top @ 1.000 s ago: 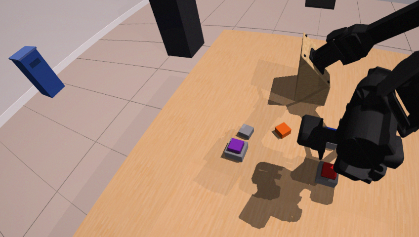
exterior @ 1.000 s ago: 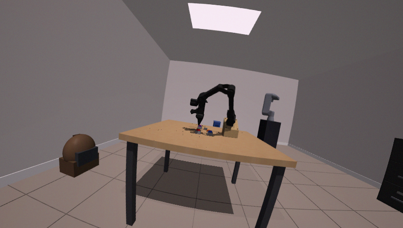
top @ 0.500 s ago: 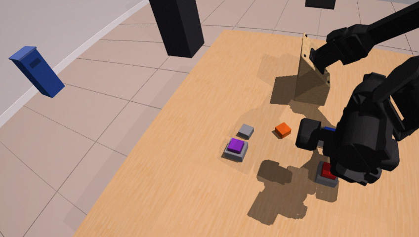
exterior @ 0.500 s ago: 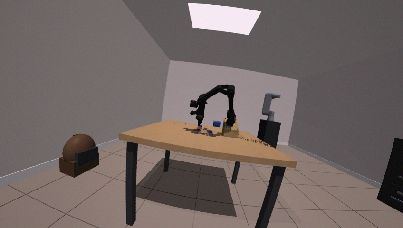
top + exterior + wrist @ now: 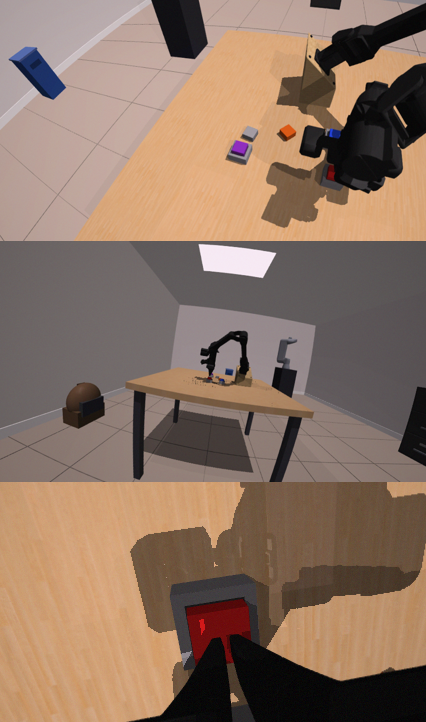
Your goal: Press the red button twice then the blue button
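Now: the red button 20 mm below my gripper tip. From my gripper tip the other things lie so: orange block 130 mm to the right, 100 mm behind, 40 mm below; purple button 230 mm to the right, 20 mm below; blue button 110 mm behind, 20 mm below, 10 mm to the right.
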